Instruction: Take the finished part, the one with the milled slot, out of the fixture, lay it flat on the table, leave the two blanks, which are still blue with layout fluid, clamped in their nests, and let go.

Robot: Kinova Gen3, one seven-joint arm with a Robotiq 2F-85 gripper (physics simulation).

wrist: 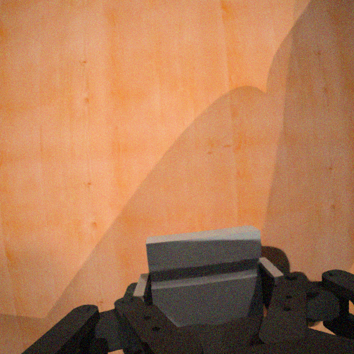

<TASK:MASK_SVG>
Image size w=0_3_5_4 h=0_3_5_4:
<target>my gripper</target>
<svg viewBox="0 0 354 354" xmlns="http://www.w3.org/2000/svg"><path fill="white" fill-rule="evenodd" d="M354 274L345 270L332 269L322 273L322 281L307 282L305 275L289 273L282 265L270 263L263 256L259 258L258 270L261 275L263 304L268 310L265 317L253 315L240 317L222 324L192 324L176 327L155 304L152 304L150 273L140 273L138 282L129 284L124 296L114 301L114 308L98 312L98 306L93 304L77 306L20 354L107 354L107 352L123 349L124 354L354 354L354 315L348 312L348 300L354 306ZM308 322L322 321L324 327L334 334L308 327Z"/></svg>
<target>finished part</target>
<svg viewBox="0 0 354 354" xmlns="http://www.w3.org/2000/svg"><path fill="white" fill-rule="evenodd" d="M258 228L253 225L242 225L214 230L148 236L145 247L148 271L150 273L152 304L155 304L176 327L192 324L222 324L240 317L263 316L261 275L258 270L259 258L261 258L261 235Z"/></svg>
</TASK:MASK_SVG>
